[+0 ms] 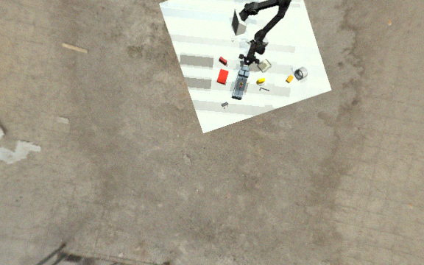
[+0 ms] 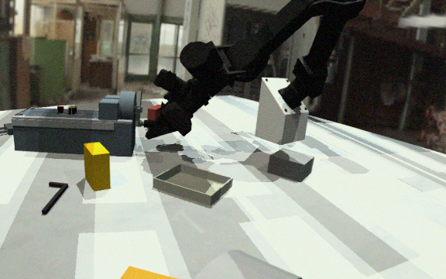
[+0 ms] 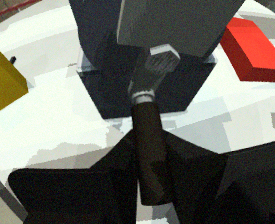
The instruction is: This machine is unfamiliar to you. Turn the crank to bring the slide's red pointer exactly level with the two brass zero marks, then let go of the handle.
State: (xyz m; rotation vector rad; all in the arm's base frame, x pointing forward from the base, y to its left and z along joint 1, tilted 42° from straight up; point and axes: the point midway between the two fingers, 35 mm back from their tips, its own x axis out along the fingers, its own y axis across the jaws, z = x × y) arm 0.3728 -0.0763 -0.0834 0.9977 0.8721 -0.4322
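My gripper tip is 1 cm past the dark crank handle, 1 cm to the right of it and 3 cm below it. From my gripper tip the other things lie so: red pointer: 14 cm ahead, 13 cm to the right, 5 cm above; shallow grey tray: 5 cm ahead, 19 cm to the left, 3 cm below; yellow block: 17 cm ahead, 8 cm to the left.
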